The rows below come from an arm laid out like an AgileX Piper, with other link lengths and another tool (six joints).
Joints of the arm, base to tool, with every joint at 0 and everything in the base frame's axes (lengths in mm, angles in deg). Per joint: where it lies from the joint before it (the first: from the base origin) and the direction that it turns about. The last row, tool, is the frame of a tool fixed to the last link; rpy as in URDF.
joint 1: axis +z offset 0 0 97.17
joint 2: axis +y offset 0 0 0
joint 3: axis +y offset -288.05 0 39.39
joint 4: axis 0.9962 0 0.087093 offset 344.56 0 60.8
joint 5: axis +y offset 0 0 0
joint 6: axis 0.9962 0 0.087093 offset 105.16 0 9.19
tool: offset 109.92 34 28.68 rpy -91.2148 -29.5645 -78.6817
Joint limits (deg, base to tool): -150..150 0..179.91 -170..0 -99.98..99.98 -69.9..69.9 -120..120
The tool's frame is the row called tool.
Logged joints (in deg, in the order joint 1, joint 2, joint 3, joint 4, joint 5, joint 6), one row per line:
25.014, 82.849, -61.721, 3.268, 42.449, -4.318
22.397, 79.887, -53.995, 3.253, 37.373, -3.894
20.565, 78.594, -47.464, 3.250, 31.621, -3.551
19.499, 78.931, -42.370, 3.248, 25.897, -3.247
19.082, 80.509, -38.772, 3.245, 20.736, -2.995
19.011, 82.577, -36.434, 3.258, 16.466, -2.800
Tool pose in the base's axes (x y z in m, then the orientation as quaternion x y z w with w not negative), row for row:
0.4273, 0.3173, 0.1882, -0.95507, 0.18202, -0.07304, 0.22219
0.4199, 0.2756, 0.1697, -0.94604, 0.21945, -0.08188, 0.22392
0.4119, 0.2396, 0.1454, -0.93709, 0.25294, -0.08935, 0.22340
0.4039, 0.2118, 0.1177, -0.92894, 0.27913, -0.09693, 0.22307
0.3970, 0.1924, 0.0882, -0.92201, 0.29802, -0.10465, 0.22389
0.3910, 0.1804, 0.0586, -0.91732, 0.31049, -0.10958, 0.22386
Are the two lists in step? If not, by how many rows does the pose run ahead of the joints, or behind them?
The pose runs 2 rows behind the joints: the pose in row i belongs to the joints in row i - 2.
